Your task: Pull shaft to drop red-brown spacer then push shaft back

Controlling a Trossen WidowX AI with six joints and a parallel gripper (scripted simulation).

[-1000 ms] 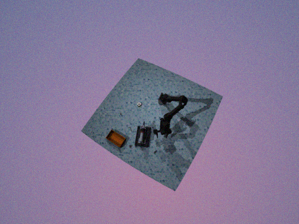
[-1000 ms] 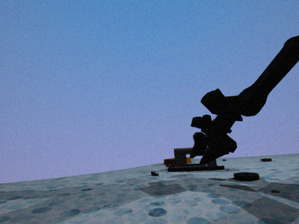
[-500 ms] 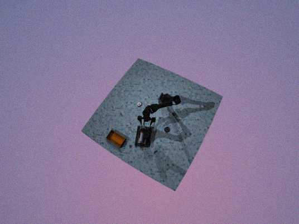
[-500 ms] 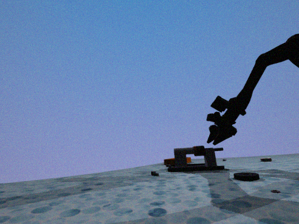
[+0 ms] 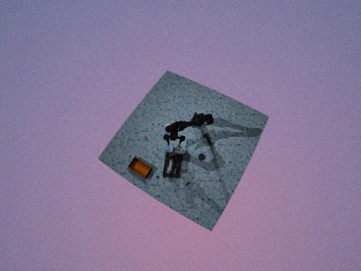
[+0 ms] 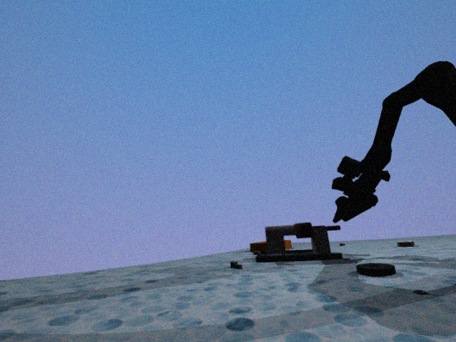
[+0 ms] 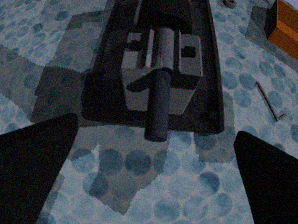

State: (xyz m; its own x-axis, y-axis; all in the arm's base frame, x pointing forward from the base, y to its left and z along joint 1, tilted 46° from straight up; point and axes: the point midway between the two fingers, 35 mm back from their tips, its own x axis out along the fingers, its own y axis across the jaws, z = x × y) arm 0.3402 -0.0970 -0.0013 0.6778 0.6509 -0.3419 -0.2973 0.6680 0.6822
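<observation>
The dark shaft lies 8 cm ahead of my gripper tip, 2 cm to the left of it and 2 cm below it. The rest, counted from my gripper tip: thin dark rod: 13 cm to the right, 11 cm ahead, 10 cm below; then dark disc: 25 cm to the left, 9 cm below, 4 cm behind; then orange tray: 29 cm ahead, 22 cm to the right, 9 cm below.
</observation>
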